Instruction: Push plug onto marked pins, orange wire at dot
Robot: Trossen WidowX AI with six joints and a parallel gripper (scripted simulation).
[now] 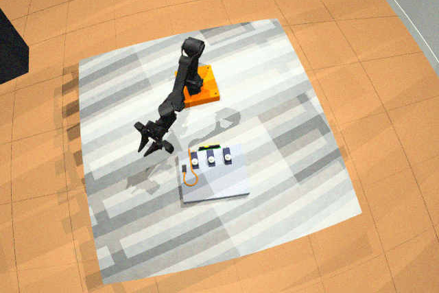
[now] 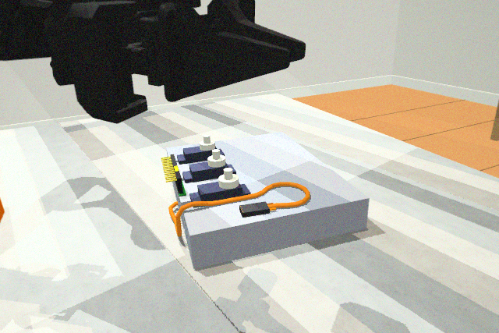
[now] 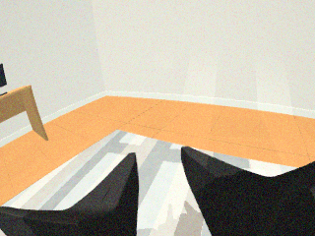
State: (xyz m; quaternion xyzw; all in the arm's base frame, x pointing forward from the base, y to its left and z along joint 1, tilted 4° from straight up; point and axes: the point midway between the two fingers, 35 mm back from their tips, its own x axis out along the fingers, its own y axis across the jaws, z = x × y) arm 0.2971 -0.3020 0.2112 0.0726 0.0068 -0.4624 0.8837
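The yellow band lies 10 mm behind my gripper tip, 280 mm to the left of it and 180 mm below it. From my gripper tip the other things lie so: printed holder (150 mm ahead, 260 mm to the left, 230 mm below).
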